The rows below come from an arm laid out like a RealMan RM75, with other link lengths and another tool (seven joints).
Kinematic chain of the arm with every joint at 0, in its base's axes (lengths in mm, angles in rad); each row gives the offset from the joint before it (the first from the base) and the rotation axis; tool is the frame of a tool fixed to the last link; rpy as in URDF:
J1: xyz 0 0 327.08 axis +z
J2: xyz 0 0 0 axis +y
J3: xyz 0 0 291.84 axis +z
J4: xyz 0 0 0 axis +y
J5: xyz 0 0 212.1 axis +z
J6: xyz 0 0 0 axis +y
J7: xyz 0 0 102.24 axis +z
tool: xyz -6 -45 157 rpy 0 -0.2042 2.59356
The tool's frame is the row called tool.
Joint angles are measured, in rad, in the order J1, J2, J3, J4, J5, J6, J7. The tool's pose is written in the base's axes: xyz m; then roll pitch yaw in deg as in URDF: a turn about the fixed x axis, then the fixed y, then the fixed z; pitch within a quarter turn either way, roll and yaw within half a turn. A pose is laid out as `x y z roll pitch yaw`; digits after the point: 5 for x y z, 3 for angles.
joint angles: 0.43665, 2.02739, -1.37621, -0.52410, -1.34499, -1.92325, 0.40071
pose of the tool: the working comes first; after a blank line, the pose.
Where each joint sits with the arm in this pose, in the base's axes (m; each line is computed from the numbers above, not from the rounded line before):
J1: 0.0000 0.0000 0.3271
J2: 0.0000 0.0000 0.3271
J3: 0.2374 0.1108 0.1984
J4: 0.2374 0.1108 0.1984
J5: 0.3509 0.2787 0.1359
J6: 0.3509 0.2787 0.1359
J7: 0.2727 0.2631 0.0719
the tool: 0.1308 0.2749 -0.0085

0.13083 0.27490 -0.00845 138.117 -18.667 -111.824
